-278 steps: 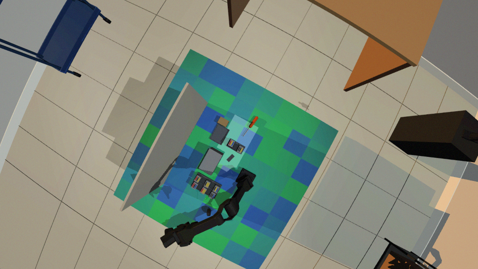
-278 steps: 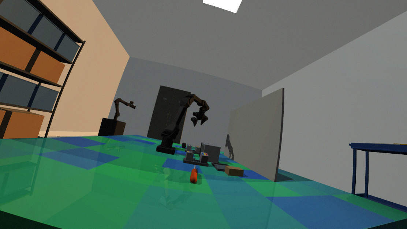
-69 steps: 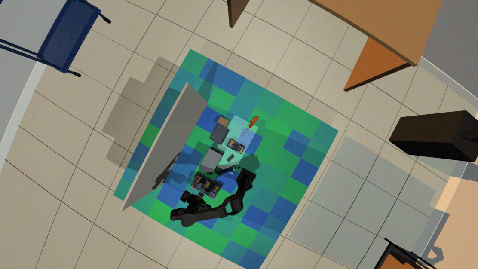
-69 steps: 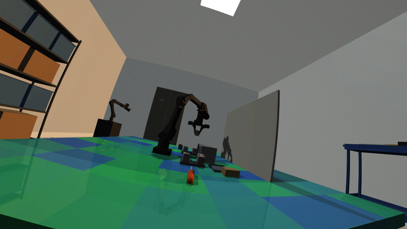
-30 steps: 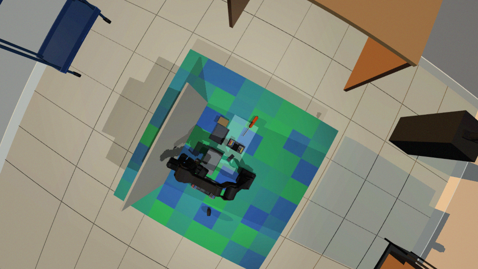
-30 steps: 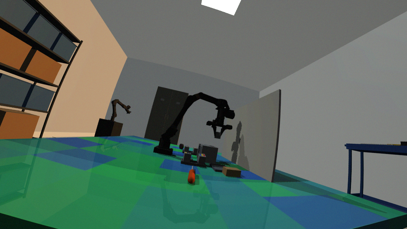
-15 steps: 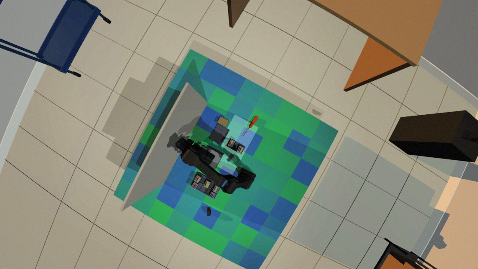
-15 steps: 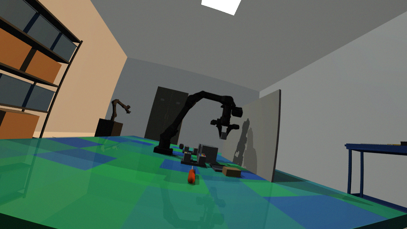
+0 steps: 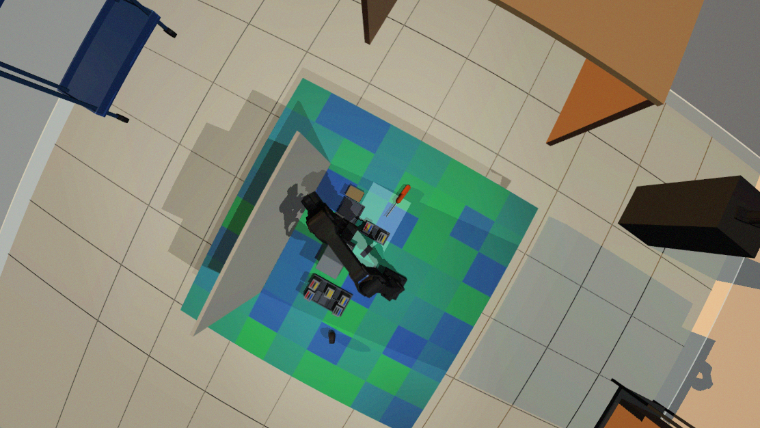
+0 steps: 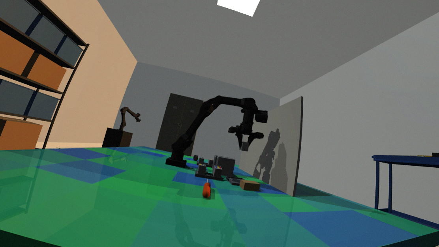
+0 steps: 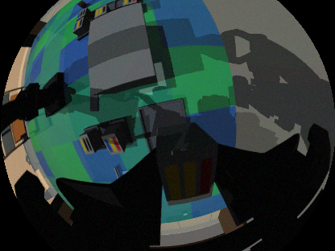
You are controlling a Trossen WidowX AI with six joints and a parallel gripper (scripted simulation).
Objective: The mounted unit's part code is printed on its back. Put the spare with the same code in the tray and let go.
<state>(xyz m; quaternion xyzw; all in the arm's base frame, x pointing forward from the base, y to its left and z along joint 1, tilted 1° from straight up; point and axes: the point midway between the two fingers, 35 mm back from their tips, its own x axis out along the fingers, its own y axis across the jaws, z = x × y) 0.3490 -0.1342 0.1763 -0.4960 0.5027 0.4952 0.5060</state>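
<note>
Right now my gripper tip is 1 cm past the dark flat tray, 4 cm to the left of it and 16 cm above it. Round my gripper tip: brown box (1 cm ahead, 13 cm to the right, 15 cm below); then grey spare (1 cm to the right, 2 cm above); then grey box (7 cm behind, 16 cm to the left, 12 cm below).
</note>
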